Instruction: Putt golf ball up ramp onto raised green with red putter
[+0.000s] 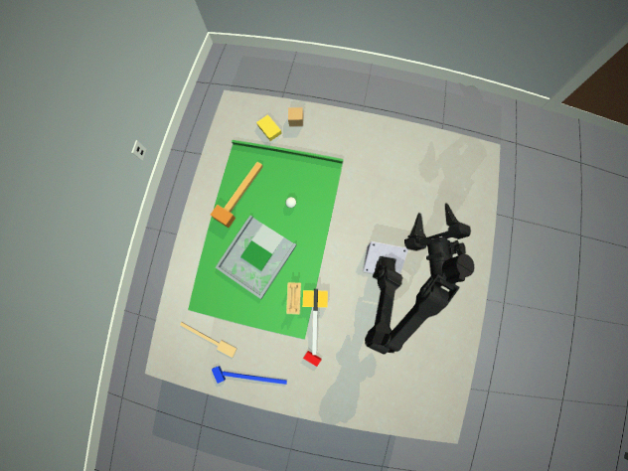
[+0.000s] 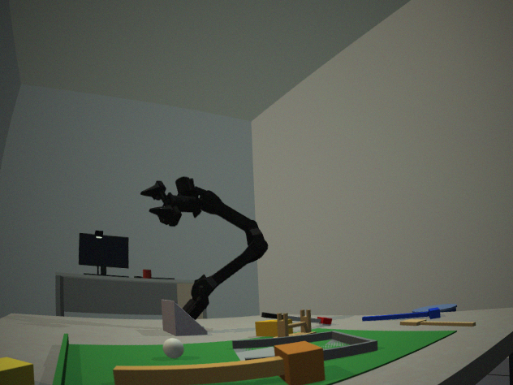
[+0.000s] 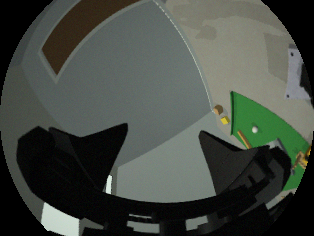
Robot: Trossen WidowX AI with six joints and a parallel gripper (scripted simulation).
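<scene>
My gripper tip is now 41 cm to the right of the red putter, 40 cm above it and 27 cm short of it. Round my gripper tip: green rail (52 cm ahead, 42 cm below, 28 cm to the right); then yellow block (41 cm below, 30 cm to the left, 29 cm ahead); then white golf ball (45 cm ahead, 41 cm below, 6 cm to the right).
</scene>
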